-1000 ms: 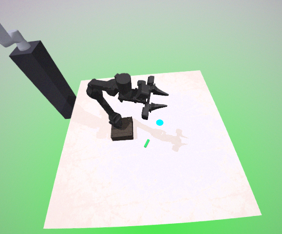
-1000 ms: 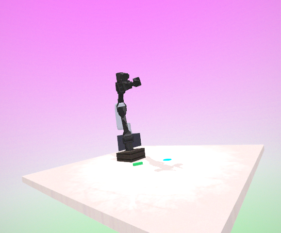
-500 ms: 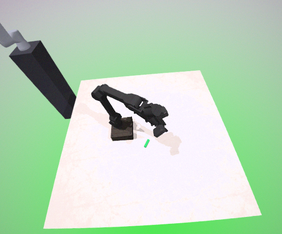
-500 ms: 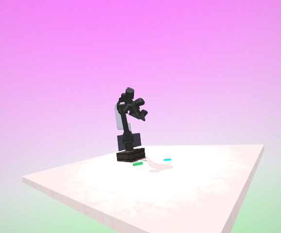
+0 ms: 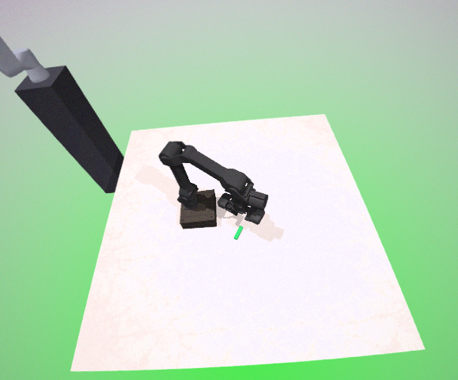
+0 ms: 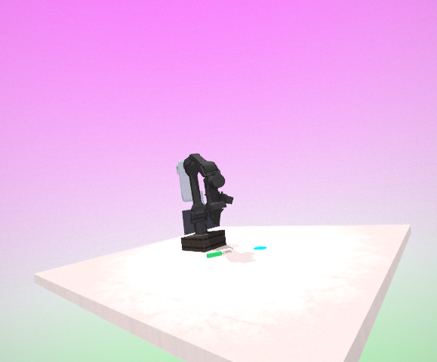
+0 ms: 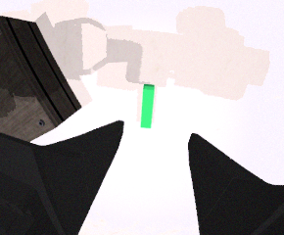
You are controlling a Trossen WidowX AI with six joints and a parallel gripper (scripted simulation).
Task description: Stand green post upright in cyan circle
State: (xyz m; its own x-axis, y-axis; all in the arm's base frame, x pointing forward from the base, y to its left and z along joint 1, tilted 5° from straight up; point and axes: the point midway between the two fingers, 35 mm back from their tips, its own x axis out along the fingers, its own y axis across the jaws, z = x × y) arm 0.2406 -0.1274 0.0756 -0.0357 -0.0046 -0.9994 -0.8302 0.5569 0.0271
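My gripper tip is 12 cm above the green post, 2 cm to the left of it and 2 cm past it. The rest, counted from my gripper tip: cyan circle: 16 cm to the left, 13 cm below, 10 cm ahead.
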